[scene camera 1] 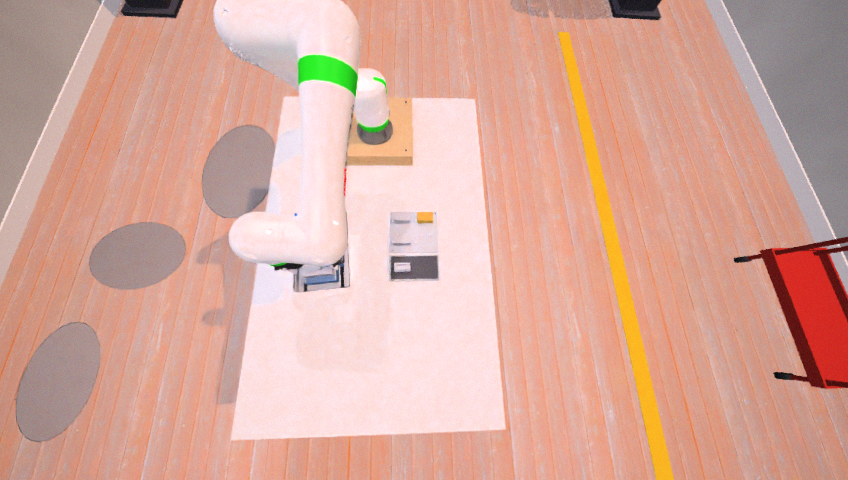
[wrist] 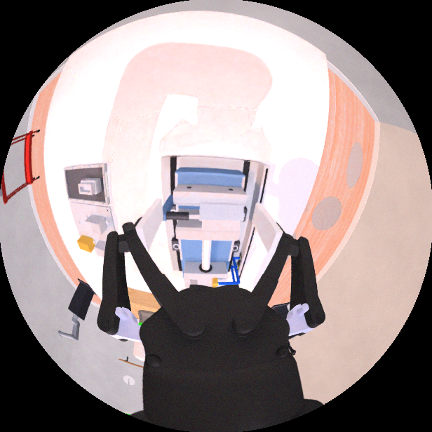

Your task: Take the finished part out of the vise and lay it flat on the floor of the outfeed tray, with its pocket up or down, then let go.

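Frame: origin at the arm's base, x ahead, y down, z left, level; centimetres.
Where they show: gripper, fingertip midpoint: (scene camera 1: 316, 267); arm's base at its link origin: (scene camera 1: 375, 130).
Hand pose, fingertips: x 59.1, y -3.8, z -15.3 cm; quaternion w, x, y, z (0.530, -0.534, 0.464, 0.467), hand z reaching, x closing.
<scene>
Things, the pixels of their centre, and the offset from my fingertips.
- grey vise at the middle of its body: (scene camera 1: 319, 247) dx -8.5, dy +5.1, dz -1.8 cm
- light grey block at the middle of its body: (scene camera 1: 402, 267) dx -2.4, dy +7.8, dz +28.7 cm
- pale fixture plate at the middle of its body: (scene camera 1: 413, 231) dx -17.0, dy +9.7, dz +32.6 cm
- yellow block at the middle of its body: (scene camera 1: 425, 217) dx -22.3, dy +7.5, dz +36.9 cm
My gripper (wrist: 208, 210) is open, its pads wide apart on either side of the vise jaws, with nothing held. The blue and grey vise (scene camera 1: 321, 278) (wrist: 210, 176) is below it. A light grey block, the part (wrist: 220, 212), shows at the vise jaws between the open pads in the wrist view; its pocket cannot be made out. In the scene view the arm covers the gripper and much of the vise. The dark-floored tray (scene camera 1: 425, 270) (wrist: 72, 179) is off to one side and holds a light grey block (scene camera 1: 402, 267) (wrist: 86, 188).
A pale fixture plate (scene camera 1: 419, 238) with small grey pieces and a yellow block (scene camera 1: 424, 217) (wrist: 86, 243) adjoins the dark-floored tray. Blue hoses (wrist: 235, 272) rise at one end of the vise. The wooden robot base (scene camera 1: 392, 159) is behind. A red cart (scene camera 1: 800, 321) stands far right.
</scene>
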